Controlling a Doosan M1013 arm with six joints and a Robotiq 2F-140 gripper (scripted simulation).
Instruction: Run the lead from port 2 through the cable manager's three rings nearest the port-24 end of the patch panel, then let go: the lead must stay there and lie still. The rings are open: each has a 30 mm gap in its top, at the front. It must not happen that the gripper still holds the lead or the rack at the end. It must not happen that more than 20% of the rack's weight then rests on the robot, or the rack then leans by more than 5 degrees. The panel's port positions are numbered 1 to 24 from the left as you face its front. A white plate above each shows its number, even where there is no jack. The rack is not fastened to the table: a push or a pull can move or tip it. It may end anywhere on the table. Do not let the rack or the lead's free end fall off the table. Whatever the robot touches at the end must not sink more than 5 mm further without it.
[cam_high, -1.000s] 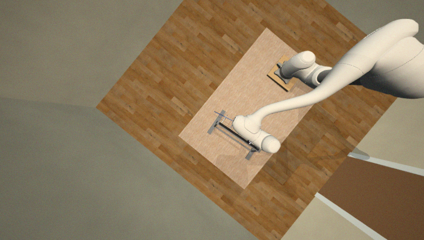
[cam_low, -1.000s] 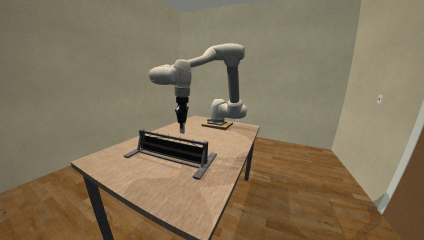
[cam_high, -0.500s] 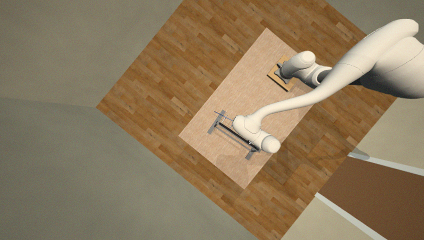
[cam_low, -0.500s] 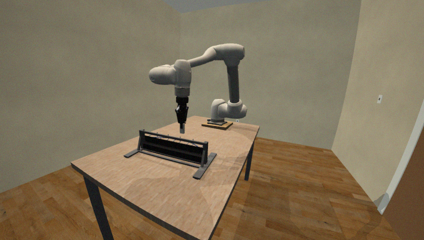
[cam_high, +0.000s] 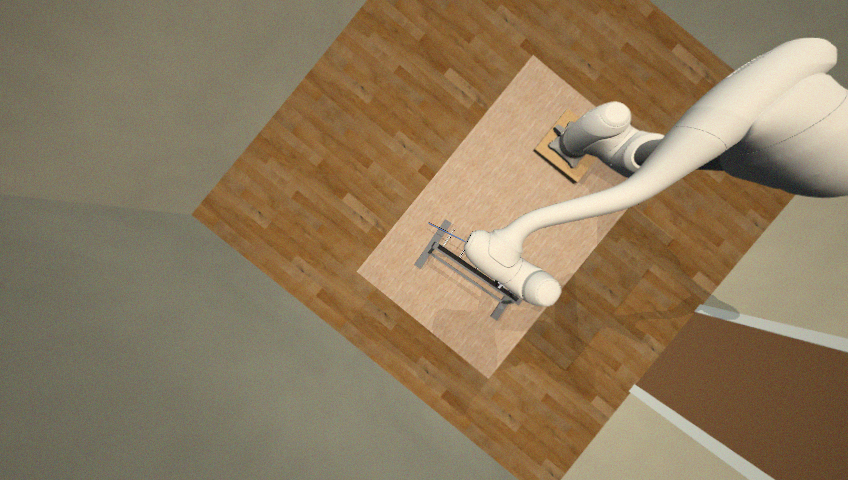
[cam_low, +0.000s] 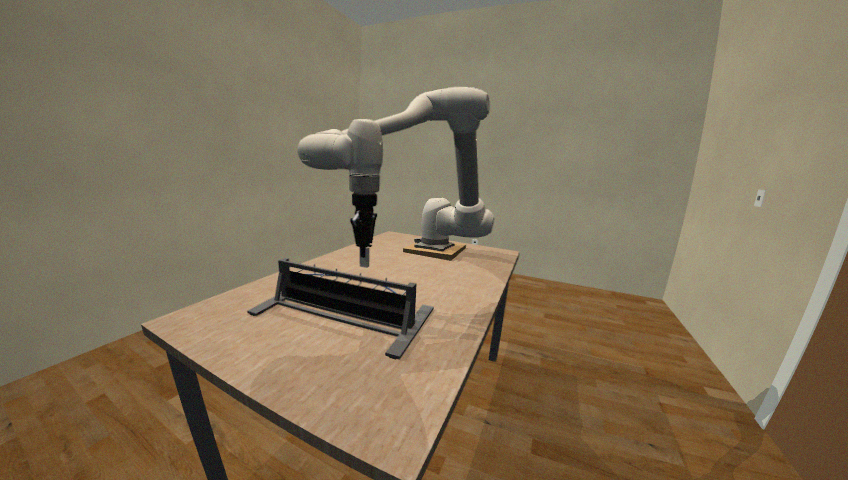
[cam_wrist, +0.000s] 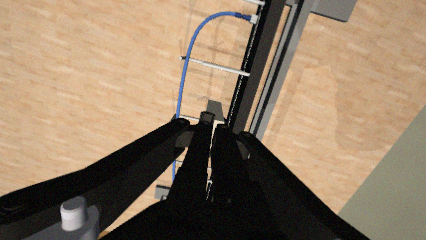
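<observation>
The rack lies 11 cm below my hand, 7 cm ahead of it and 4 cm to the right of it.
</observation>
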